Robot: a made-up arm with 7 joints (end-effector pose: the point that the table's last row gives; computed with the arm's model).
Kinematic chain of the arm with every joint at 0, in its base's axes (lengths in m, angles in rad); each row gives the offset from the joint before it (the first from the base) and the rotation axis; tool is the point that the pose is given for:
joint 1: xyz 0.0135 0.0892 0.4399 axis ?
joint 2: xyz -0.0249 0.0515 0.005 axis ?
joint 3: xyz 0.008 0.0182 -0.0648 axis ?
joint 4: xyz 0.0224 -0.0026 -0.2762 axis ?
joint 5: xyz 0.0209 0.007 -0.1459 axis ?
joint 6: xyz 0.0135 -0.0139 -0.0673 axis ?
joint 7: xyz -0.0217 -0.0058 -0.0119 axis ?
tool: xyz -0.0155 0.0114 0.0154
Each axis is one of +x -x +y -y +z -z.
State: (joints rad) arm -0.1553 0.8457 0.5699 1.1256 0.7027 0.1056 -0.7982
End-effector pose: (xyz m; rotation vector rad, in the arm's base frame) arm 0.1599 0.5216 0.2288 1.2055 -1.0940 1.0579
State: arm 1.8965 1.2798 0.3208 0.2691 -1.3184 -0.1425 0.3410
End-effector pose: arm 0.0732 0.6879 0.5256 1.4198 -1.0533 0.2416
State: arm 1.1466 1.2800 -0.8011 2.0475 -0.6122 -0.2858 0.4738
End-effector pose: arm 0.2468 0.3280 0.4978 1.4309 -1.3088 -2.2797
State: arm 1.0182 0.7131 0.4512 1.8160 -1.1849 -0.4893 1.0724
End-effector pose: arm 0.2091 0.4238 0.5609 1.8573 -0.9481 -1.1223
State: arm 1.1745 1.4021 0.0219 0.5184 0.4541 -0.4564 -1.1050
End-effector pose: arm 0.1494 0.6613 0.5231 -1.7944 1.6925 -1.7972
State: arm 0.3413 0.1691 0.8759 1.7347 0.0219 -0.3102 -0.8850
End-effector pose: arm 0.2454 0.3778 0.2391 1.3273 -1.9820 1.6752
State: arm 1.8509 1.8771 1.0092 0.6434 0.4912 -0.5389 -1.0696
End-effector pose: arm -0.3025 0.5864 0.4527 -0.1692 0.5757 -1.6005
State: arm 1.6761 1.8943 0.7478 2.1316 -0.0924 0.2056 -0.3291
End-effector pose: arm -0.2151 0.3194 0.5456 -1.6982 0.9424 -0.4949
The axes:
joint 1: -y
joint 2: +x
joint 3: +z
joint 4: -y
joint 5: +z
joint 6: +y
joint 7: -x

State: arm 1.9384 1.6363 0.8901 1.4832 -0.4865 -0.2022 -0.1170
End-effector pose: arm -0.2516 0.4912 0.4742 -1.8625 0.9127 -1.2016
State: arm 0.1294 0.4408 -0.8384 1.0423 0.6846 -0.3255 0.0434
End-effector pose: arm 0.1898 0.1910 -0.0055 -0.3782 -1.1361 -0.2994
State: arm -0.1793 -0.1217 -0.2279 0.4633 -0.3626 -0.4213 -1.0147
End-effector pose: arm 0.0074 0.0551 -0.1012 0.6988 -0.9099 -0.0858
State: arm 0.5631 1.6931 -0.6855 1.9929 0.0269 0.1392 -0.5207
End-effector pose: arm 0.1724 0.4133 0.4393 1.3730 -1.6537 -1.1666
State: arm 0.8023 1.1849 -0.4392 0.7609 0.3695 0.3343 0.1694
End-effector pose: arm 0.2678 0.5664 0.3700 0.8254 -0.9779 -0.0177
